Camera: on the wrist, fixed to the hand. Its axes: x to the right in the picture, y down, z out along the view.
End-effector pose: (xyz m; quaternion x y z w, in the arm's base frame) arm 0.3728 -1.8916 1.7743 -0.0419 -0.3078 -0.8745 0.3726
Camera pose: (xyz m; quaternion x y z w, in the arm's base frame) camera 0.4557 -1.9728 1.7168 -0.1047 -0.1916 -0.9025 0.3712
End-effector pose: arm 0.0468 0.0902 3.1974 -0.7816 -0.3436 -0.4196 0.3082
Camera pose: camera 0.0451 -0.0388 3.2094 -0.8245 -0.2780 -0.4493 0.2024
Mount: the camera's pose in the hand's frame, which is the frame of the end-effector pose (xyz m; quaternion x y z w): -0.0262 0.0703 -0.1056 -0.1337 -0.0109 0.0125 0.9909
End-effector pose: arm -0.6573 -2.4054 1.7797 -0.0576 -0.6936 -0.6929 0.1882
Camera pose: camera -0.5900 -2.5021 1.8335 -0.0985 -0.5960 -0.7764 0.1799
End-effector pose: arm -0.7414 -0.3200 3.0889 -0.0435 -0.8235 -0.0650 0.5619
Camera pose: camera -0.6245 -0.2670 3.1066 -0.1292 -0.8129 -0.1670 0.5428
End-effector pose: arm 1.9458 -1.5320 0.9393 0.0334 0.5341 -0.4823 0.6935
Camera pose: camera 1.9214 -1.4187 0.8815 -0.0582 0.5858 -0.3982 0.7035
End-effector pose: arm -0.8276 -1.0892 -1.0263 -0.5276 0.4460 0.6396 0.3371
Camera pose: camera -0.8458 -1.2123 -0.9904 -0.5553 0.3593 0.7034 0.2604
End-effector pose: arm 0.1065 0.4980 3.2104 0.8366 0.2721 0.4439 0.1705
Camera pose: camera 0.0276 0.4309 3.2883 0.8144 0.1979 0.4692 0.2782
